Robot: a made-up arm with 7 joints. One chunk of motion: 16 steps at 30 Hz.
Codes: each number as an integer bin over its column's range. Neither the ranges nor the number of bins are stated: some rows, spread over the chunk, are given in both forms.
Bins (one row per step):
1: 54 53 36 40 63 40
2: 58 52 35 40 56 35
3: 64 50 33 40 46 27
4: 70 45 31 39 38 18
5: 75 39 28 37 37 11
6: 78 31 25 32 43 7
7: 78 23 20 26 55 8
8: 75 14 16 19 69 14
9: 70 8 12 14 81 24
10: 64 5 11 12 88 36
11: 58 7 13 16 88 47
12: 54 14 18 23 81 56
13: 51 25 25 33 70 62
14: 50 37 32 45 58 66
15: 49 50 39 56 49 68
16: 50 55 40 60 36 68
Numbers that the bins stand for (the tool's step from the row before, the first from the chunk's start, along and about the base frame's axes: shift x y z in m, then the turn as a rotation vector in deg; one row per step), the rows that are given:
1: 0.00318 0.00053 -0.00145 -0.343 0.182 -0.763
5: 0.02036 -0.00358 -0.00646 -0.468 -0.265 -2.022
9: 0.01627 -0.01266 -0.01648 -1.420 0.491 -1.458
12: 0.00318 -0.01090 -0.01273 -1.047 0.491 -0.068
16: -0.00009 0.00111 0.00105 0.485 -0.282 0.454
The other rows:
2: 0.00645 0.00023 -0.00208 -0.343 0.062 -0.980
3: 0.01136 -0.00035 -0.00333 -0.343 -0.110 -1.327
4: 0.01627 -0.00182 -0.00459 -0.385 -0.247 -1.718
6: 0.02282 -0.00592 -0.00834 -0.675 -0.162 -2.196
7: 0.02282 -0.00826 -0.01147 -0.923 0.044 -2.153
8: 0.02036 -0.01090 -0.01398 -1.213 0.285 -1.892
10: 0.01136 -0.01354 -0.01711 -1.503 0.611 -0.936
11: 0.00645 -0.01295 -0.01586 -1.337 0.611 -0.459
13: 0.00073 -0.00768 -0.00834 -0.633 0.302 0.193
14: -0.00009 -0.00416 -0.00396 -0.136 0.096 0.367
15: -0.00091 -0.00035 0.00042 0.319 -0.059 0.454

